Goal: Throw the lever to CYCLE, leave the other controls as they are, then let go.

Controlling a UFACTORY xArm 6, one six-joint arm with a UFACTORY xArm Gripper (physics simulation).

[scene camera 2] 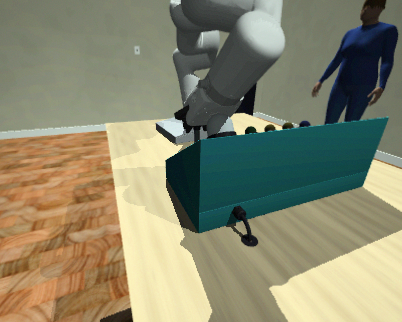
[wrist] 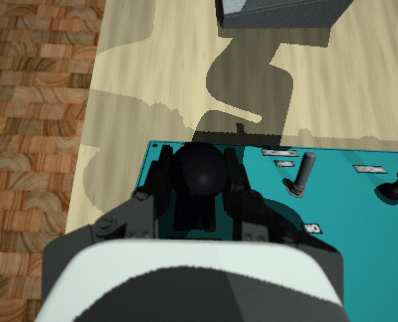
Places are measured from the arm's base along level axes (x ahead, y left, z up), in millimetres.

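Pixels of known places: gripper, fingertip midpoint: (scene camera 2: 194, 126) (wrist: 197, 160).
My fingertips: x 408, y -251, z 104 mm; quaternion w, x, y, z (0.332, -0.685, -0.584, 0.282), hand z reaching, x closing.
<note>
Behind a point stands the place of what it marks.
The lever has a dark round knob (wrist: 200, 170) {z 146, x 421, y -252 mm} on a black shaft, in the left part of the wrist view, near the top left corner of the teal control panel (wrist: 350, 240) {z 69, x 500, y -108 mm} (scene camera 2: 285, 165) {z 62, x 622, y -158 mm}. My gripper (wrist: 197, 160) {z 104, x 408, y -251 mm} (scene camera 2: 196, 131) {z 104, x 408, y -251 mm} is shut on the knob, with one finger on each side of it. In the scene view the knob is hidden by the gripper and a thin dark shaft shows at the panel's left end. No CYCLE label can be read; the gripper covers much of the panel around the lever.
A grey toggle switch (wrist: 305, 172) {z 65, x 427, y -135 mm} stands right of the gripper, with small labels and "NO" beside it. A dark knob (wrist: 390, 191) {z 49, x 462, y -24 mm} is at the right edge. Several round knobs show behind the panel's top edge. A grey box (wrist: 280, 15) {z -29, x 104, y -38 mm} lies beyond the panel. A person (scene camera 2: 352, 65) stands behind.
</note>
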